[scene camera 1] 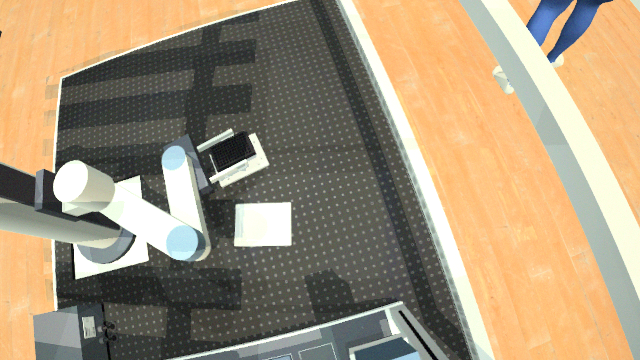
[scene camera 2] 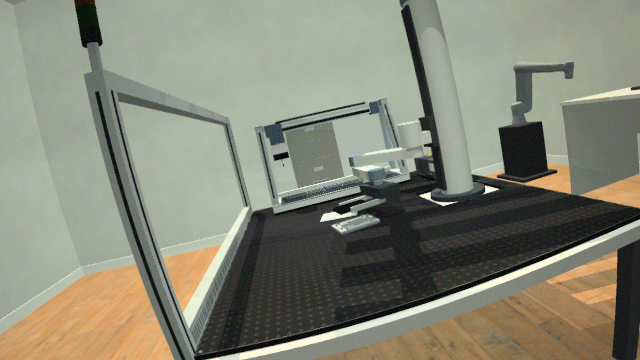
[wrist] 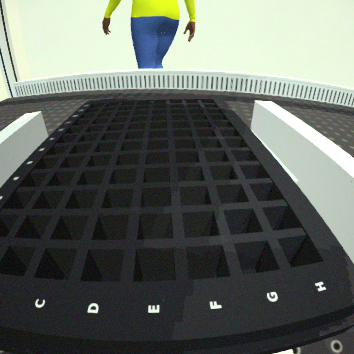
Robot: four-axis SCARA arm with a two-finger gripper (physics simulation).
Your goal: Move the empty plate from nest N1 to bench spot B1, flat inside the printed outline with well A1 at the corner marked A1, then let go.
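Frame: origin at the arm's base, x ahead, y right, z down, level; millimetres.
Seen in the pictures: gripper, fingertip midpoint: (scene camera 1: pixel 239 146) (scene camera 2: pixel 345 207) (wrist: pixel 148 121); arm's base, origin of the base link: (scene camera 1: pixel 107 227) (scene camera 2: pixel 457 193).
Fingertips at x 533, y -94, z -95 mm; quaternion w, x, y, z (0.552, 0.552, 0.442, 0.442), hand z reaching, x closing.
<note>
Pixels of each thing's middle, then the offset from my fingertips to it. "spot": a spot on its surface instead.
- empty plate, body centre: (wrist: pixel 146 155) (scene camera 1: pixel 231 150) (scene camera 2: pixel 351 206) dx -27, dy +6, dz +3 mm
- white nest, body centre: (scene camera 1: pixel 238 159) (scene camera 2: pixel 355 222) dx -27, dy +6, dz +71 mm
- white square sheet, body centre: (scene camera 1: pixel 262 224) (scene camera 2: pixel 339 214) dx +2, dy +227, dz +81 mm
- framed machine, surface spot: (scene camera 1: pixel 315 345) spot: dx +69, dy +589, dz +33 mm
- dark box, surface spot: (scene camera 1: pixel 55 335) spot: dx -655, dy +414, dz -33 mm
The empty plate (scene camera 1: pixel 231 151) (scene camera 2: pixel 344 208) (wrist: pixel 156 187) is black, with a grid of square wells; letters C to H show along its near edge in the wrist view. My gripper (scene camera 1: pixel 239 148) (scene camera 2: pixel 354 205) (wrist: pixel 148 121) is shut on the plate, one white finger along each long side. The plate looks level and is held above the white nest (scene camera 1: pixel 261 150) (scene camera 2: pixel 356 225), with a gap beneath it in scene camera 2. A white square sheet (scene camera 1: pixel 263 224) (scene camera 2: pixel 329 217) lies beside the nest. No printed outline or A1 mark can be made out on it.
The arm's column (scene camera 1: pixel 102 250) (scene camera 2: pixel 450 125) stands behind the gripper. A framed machine (scene camera 1: pixel 315 345) (scene camera 2: pixel 327 192) and a dark box (scene camera 1: pixel 55 335) stand at the table's edges. A low white rail (scene camera 1: pixel 410 145) (wrist: pixel 175 81) borders the table. A person (scene camera 1: pixel 550 30) (wrist: pixel 155 35) is beyond it.
</note>
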